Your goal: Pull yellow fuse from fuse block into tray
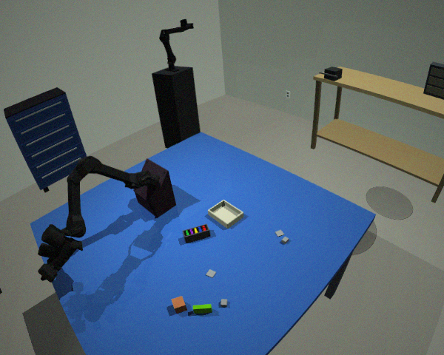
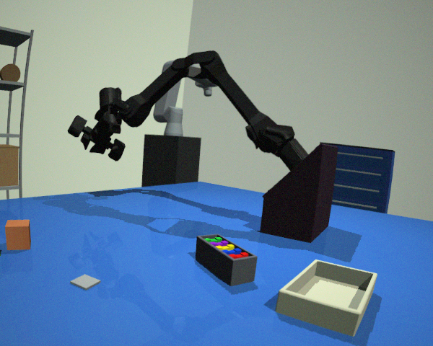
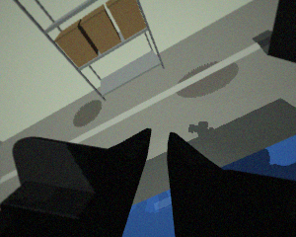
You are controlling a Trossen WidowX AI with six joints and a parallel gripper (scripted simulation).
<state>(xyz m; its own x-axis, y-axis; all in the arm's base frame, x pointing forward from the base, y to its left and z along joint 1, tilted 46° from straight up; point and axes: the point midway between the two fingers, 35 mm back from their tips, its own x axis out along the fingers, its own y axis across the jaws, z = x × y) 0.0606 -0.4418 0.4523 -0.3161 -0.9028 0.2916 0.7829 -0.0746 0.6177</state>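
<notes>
Now: the yellow fuse 24 cm ahead of my gripper tip, 61 cm to the left of it and 12 cm below it. Also, from my gripper tip: purple fuse: 23 cm ahead, 60 cm to the left, 12 cm below; green fuse: 22 cm ahead, 58 cm to the left, 12 cm below; blue fuse: 25 cm ahead, 63 cm to the left, 12 cm below.
</notes>
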